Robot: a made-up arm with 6 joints. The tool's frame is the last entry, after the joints.
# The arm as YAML. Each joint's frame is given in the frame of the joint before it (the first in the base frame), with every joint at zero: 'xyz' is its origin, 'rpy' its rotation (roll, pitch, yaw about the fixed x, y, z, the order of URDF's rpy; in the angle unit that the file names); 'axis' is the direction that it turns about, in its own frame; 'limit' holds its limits. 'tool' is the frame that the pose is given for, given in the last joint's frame.
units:
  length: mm
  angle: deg
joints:
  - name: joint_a
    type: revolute
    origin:
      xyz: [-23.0, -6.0, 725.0]
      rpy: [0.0, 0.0, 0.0]
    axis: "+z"
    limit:
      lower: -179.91
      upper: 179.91
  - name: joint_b
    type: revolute
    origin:
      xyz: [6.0, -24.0, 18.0]
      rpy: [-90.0, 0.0, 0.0]
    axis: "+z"
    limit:
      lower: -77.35
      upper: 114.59
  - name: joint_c
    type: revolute
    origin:
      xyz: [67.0, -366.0, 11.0]
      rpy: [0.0, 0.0, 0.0]
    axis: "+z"
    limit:
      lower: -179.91
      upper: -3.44
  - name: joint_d
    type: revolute
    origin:
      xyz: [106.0, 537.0, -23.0]
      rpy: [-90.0, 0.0, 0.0]
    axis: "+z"
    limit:
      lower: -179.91
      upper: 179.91
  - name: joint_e
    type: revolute
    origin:
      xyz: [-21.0, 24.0, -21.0]
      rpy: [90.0, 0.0, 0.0]
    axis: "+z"
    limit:
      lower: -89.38
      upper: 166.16
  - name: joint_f
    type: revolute
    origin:
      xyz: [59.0, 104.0, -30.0]
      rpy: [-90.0, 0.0, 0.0]
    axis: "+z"
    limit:
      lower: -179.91
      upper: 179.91
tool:
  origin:
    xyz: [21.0, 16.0, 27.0]
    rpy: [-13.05, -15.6, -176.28]
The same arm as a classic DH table. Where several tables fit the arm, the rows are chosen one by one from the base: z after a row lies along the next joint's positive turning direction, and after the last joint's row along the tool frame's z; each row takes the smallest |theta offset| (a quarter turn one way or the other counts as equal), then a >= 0, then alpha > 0; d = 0 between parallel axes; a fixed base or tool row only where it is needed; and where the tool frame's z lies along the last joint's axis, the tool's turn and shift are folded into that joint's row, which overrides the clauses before.
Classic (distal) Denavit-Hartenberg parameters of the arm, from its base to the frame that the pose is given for. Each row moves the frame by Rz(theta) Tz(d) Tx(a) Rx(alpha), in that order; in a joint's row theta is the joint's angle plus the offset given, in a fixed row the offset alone. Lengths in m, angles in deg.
base (fixed): theta_offset 14.62, d 0, a -0.0238, alpha 0
joint_a: theta_offset -14.62, d 0.743, a 0.006, alpha -90
joint_b: theta_offset -79.63, d 0, a 0.3721, alpha 0
joint_c: theta_offset 79.63, d -0.036, a 0.106, alpha -90
joint_d: theta_offset 0, d 0.516, a -0.021, alpha 90
joint_e: theta_offset 0, d -0.054, a 0.059, alpha -90
joint_f: theta_offset 52.96, d 0.1117, a 0.0254, alpha 20.23
tool (fixed): theta_offset 128.96, d 0.0206, a 0, alpha 0
Joint limits (deg, base to tool): -179.91..179.91 -77.35..114.59 -179.91..-3.44 -179.91..179.91 -89.38..166.16 -179.91..179.91

